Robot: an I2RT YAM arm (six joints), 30 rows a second.
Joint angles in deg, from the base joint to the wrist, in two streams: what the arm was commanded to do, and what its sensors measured. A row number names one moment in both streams.
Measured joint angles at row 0:
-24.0 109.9 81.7 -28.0 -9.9 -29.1
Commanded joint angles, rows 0 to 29:
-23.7 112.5 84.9 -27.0 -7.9 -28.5
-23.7 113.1 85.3 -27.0 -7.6 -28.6
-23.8 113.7 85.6 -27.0 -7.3 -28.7
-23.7 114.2 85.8 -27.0 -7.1 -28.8
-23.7 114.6 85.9 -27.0 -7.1 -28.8
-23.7 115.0 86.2 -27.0 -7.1 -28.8
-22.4 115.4 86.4 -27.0 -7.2 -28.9
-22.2 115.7 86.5 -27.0 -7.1 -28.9
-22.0 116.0 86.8 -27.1 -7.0 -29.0
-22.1 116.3 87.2 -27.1 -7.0 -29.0
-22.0 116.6 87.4 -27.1 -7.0 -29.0
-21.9 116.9 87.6 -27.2 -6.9 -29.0
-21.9 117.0 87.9 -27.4 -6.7 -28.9
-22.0 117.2 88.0 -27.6 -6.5 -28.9
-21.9 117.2 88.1 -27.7 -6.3 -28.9
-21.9 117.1 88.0 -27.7 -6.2 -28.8
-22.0 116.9 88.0 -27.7 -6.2 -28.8
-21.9 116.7 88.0 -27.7 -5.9 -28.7
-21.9 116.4 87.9 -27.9 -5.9 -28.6
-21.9 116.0 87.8 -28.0 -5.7 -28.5
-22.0 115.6 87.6 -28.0 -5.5 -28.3
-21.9 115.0 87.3 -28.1 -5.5 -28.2
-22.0 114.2 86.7 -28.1 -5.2 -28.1
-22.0 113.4 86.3 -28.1 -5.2 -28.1
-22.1 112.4 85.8 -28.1 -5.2 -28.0
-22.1 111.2 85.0 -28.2 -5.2 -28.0
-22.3 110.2 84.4 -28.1 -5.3 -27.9
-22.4 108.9 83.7 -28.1 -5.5 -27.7
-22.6 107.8 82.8 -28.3 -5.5 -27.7
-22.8 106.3 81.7 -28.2 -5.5 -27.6
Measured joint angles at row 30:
-22.2 111.2 83.5 -27.8 -5.7 -28.3
